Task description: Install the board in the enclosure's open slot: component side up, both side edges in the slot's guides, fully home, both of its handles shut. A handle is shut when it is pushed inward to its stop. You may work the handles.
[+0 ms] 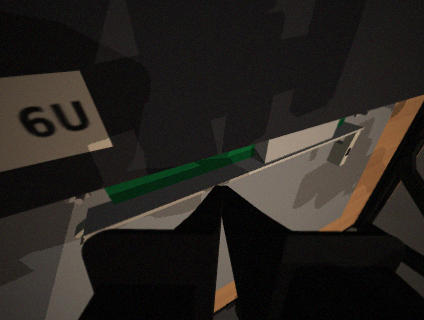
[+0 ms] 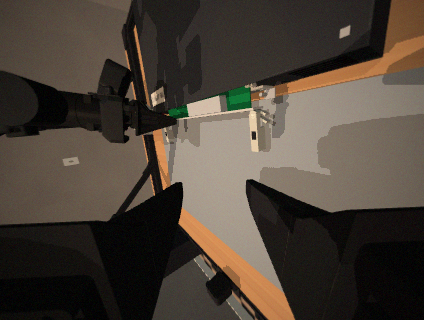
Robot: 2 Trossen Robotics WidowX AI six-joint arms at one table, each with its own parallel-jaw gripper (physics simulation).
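Frame: origin at the left arm's base, x right, y ahead, z up, level; metres.
Seen in the pictures: left gripper, fingertip midpoint: (image 1: pixel 220 191) (image 2: pixel 176 121); right gripper, fingertip midpoint: (image 2: pixel 214 186).
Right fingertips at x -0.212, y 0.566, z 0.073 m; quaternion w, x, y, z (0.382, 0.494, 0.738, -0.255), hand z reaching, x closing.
Note:
Offsets run from my right fingertips to a thing's top centre. "*": to the spot under its first point. Level surfaces: height alone.
The board (image 1: pixel 180 179) (image 2: pixel 239 98), green with a white block, lies partly inside the dark enclosure @(dx -0.104, dy -0.244, dz -0.080 m) (image 1: pixel 225 60) (image 2: pixel 260 40); a strip of it and its thin front panel stand out of the front. One cream handle @(dx -0.009, dy -0.045, dz -0.090 m) (image 1: pixel 342 148) (image 2: pixel 255 131) sticks outward from the panel's end. The other handle @(dx +0.116, dy -0.277, dz -0.078 m) (image 1: pixel 80 230) (image 2: pixel 169 135), at the label end, is small and partly hidden, its position unclear. My left gripper (image 1: pixel 220 191) (image 2: pixel 176 121) is shut and empty, its tips at the front panel. My right gripper (image 2: pixel 214 186) is partly open and empty, back from the board.
A white label @(dx +0.052, dy -0.329, dz -0.080 m) (image 1: pixel 55 117) (image 2: pixel 158 96) marked 6U is on the enclosure. A grey mat @(dz -0.128 m) (image 2: pixel 350 105) with an orange-brown wooden edge (image 2: pixel 240 270) lies below. Small cream fittings @(* dx -0.049, dy -0.060, dz -0.102 m) (image 2: pixel 265 91) sit at the enclosure's front beside the board. A dark frame runs past the table's edge.

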